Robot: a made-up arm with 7 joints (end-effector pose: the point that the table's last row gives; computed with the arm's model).
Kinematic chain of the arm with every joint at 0, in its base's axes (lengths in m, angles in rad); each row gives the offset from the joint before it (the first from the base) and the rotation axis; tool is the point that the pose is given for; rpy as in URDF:
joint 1: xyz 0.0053 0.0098 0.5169 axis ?
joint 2: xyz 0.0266 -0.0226 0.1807 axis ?
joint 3: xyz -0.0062 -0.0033 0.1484 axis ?
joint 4: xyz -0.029 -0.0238 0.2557 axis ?
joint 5: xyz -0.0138 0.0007 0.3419 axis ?
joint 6: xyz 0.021 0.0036 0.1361 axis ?
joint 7: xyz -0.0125 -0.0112 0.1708 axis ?
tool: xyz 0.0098 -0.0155 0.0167 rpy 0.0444 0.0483 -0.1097
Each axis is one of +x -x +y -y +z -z.
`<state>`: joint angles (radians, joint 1 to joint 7).
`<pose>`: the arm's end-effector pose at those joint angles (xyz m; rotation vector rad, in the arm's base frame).
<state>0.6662 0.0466 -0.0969 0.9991 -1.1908 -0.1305 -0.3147</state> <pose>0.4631 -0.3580 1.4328 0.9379 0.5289 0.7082</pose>
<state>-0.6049 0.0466 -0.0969 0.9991 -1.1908 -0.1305 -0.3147</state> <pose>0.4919 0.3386 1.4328 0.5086 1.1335 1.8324</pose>
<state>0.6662 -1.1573 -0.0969 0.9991 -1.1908 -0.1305 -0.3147</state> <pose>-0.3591 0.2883 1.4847 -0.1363 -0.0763 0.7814</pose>
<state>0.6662 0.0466 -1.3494 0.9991 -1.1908 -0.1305 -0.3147</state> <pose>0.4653 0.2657 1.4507 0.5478 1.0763 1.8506</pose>
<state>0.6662 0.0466 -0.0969 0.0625 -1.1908 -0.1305 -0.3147</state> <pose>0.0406 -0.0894 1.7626 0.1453 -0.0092 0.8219</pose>
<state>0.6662 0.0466 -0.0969 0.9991 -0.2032 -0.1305 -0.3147</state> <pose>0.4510 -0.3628 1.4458 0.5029 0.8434 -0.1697</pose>
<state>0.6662 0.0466 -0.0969 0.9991 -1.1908 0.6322 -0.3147</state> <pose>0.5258 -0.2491 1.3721 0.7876 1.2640 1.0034</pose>
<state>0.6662 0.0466 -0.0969 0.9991 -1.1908 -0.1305 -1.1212</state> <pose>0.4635 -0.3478 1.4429 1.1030 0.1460 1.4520</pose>
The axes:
joint 1: -z
joint 2: +y
joint 3: -z
joint 4: +y
joint 5: -z
joint 6: +y
joint 7: -z

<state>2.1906 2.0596 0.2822 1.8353 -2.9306 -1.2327 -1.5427</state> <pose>-0.1323 0.1765 0.2666 0.2193 1.5532 2.3485</pose>
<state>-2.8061 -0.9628 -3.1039 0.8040 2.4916 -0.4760 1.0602</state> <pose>0.8810 -0.2371 0.7845 2.5334 0.5411 1.4388</pose>
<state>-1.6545 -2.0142 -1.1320 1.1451 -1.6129 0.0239 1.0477</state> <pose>-0.4285 -0.7180 0.6421 -0.6482 -1.4591 1.6748</pose>
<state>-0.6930 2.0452 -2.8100 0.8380 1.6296 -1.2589 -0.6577</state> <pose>0.7183 0.5566 0.6887 1.2765 0.3170 1.7197</pose>
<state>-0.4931 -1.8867 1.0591 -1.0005 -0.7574 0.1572 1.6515</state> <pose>-0.7603 0.1360 0.1626 2.2928 -1.3891 -1.5001</pose>
